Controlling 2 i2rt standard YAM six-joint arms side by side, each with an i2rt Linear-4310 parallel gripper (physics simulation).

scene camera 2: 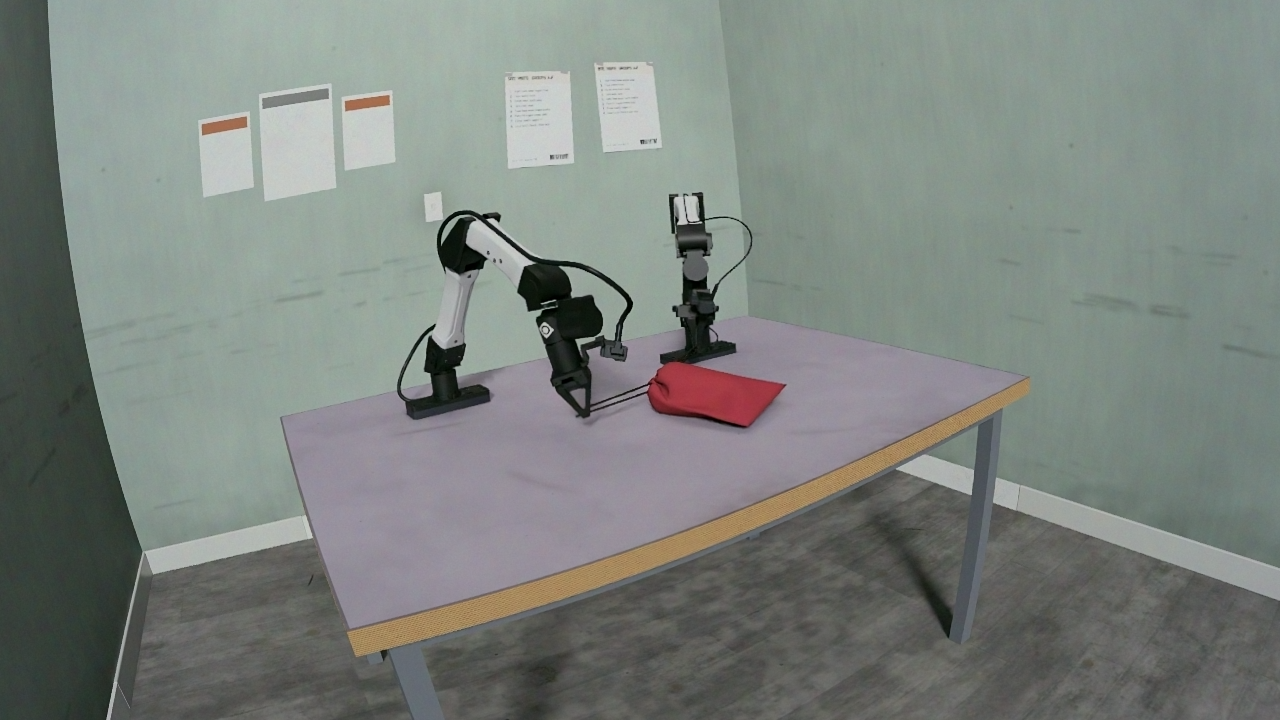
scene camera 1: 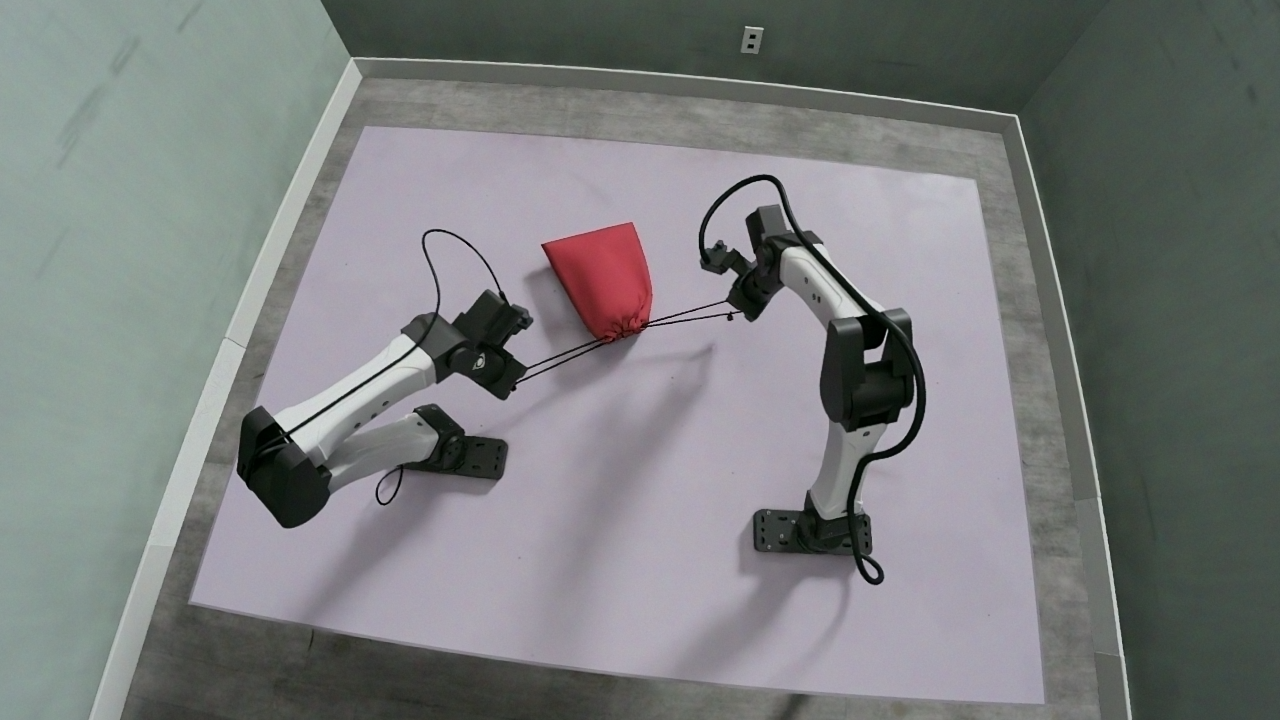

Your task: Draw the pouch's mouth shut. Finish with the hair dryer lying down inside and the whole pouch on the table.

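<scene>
The red pouch [scene camera 1: 601, 275] [scene camera 2: 711, 394] lies on the table [scene camera 1: 626, 555] [scene camera 2: 501, 501], its mouth bunched into tight folds at its lower end in scene camera 1. Black drawcords run out from both sides of the mouth, straight and taut. My left gripper [scene camera 1: 513, 386] is shut on the left cord loop, below and left of the pouch in scene camera 1; its fingertips are hidden in scene camera 2. My right gripper [scene camera 1: 739, 311] [scene camera 2: 583, 412] is shut on the right cord loop, low over the table. The hair dryer does not show; the pouch's fabric hides its inside.
The left arm's base [scene camera 1: 474, 456] [scene camera 2: 698, 352] and the right arm's base [scene camera 1: 778, 531] [scene camera 2: 447, 401] stand on the table. Black cables arch over both arms. Green walls surround the table.
</scene>
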